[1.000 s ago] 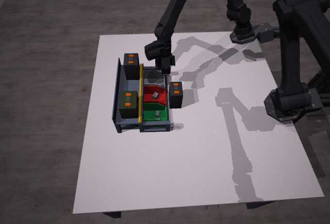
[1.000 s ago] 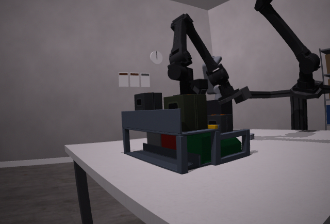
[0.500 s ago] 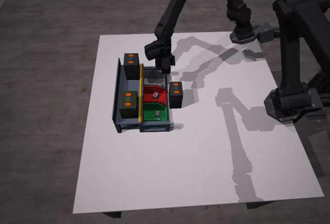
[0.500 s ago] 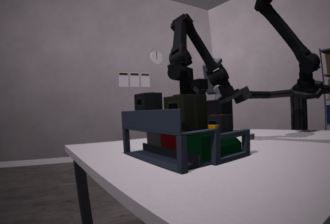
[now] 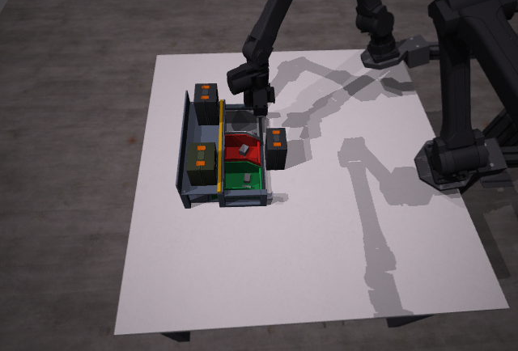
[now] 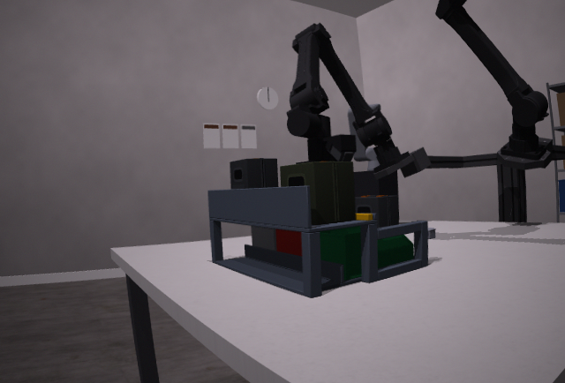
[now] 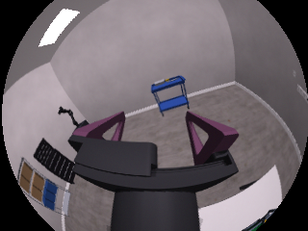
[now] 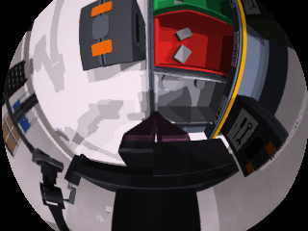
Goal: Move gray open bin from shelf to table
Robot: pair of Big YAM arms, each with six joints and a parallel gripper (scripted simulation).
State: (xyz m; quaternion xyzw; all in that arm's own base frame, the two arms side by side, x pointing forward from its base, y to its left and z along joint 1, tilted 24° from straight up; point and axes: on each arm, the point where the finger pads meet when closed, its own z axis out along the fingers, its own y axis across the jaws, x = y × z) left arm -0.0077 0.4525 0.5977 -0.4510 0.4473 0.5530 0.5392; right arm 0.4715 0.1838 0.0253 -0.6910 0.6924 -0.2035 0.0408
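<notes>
Now: the gray bin 80 mm below my right hand, 80 mm ahead of it and 10 mm to the right of it. From my right hand the other things lie so: green bin 210 mm to the left, 110 mm ahead, 80 mm below; then red bin 100 mm to the left, 100 mm ahead, 80 mm below; then shelf 120 mm ahead, 100 mm to the left, 60 mm below.
</notes>
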